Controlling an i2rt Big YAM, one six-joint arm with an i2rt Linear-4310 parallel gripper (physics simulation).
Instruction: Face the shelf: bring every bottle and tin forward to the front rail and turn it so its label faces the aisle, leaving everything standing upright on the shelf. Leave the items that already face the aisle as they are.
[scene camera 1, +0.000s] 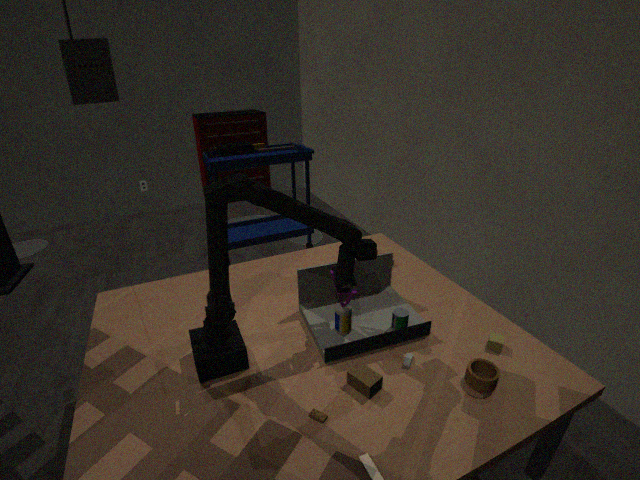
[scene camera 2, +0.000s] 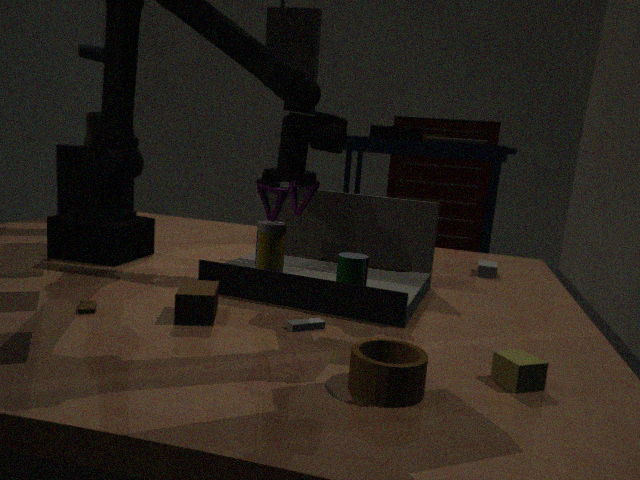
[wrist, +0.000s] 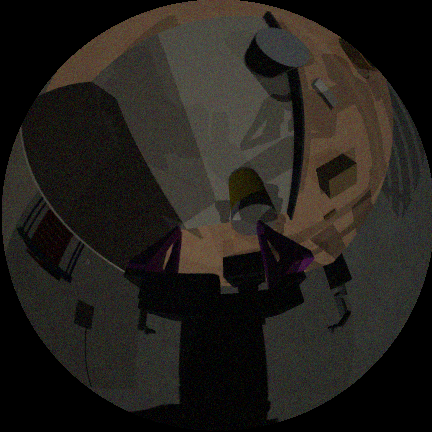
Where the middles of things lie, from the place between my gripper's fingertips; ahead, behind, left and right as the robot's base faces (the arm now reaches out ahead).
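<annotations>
Grey shelf tray (scene camera 1: 372, 310): my gripper is 13 cm above it, 9 cm short of it and 1 cm to the right of it. The remaining positions are measured from my hand. Back wall (scene camera 1: 315, 283): 8 cm ahead, 5 cm below, 17 cm to the left. Green tin (scene camera 2: 352, 268): 7 cm below, 19 cm ahead, 10 cm to the right. Dark front rail (scene camera 2: 387, 307): 10 cm ahead, 14 cm to the right, 11 cm below.
</annotations>
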